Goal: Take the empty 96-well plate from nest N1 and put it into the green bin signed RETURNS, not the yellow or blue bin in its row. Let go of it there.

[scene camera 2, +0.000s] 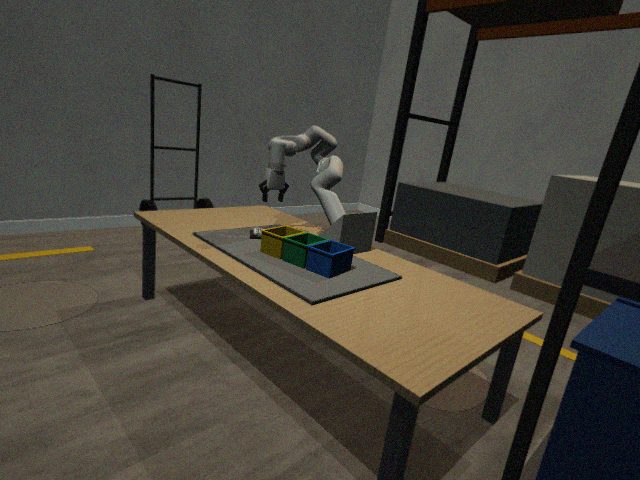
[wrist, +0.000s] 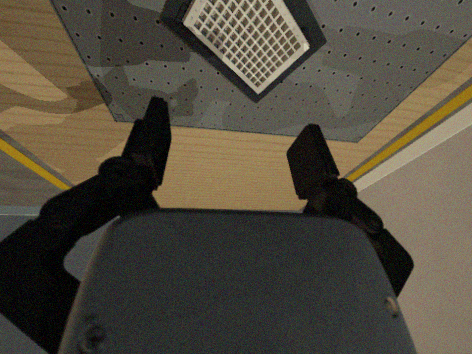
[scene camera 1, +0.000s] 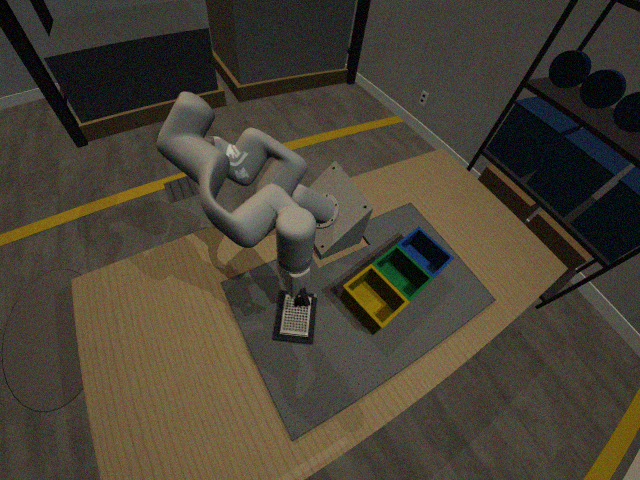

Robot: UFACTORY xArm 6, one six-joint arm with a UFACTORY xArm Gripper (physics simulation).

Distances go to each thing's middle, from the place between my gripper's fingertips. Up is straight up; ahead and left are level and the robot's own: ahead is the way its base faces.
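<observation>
Position of my gripper relative to the 96-well plate [scene camera 1: 295, 320]: 2 cm short of it, 16 cm above it.
</observation>
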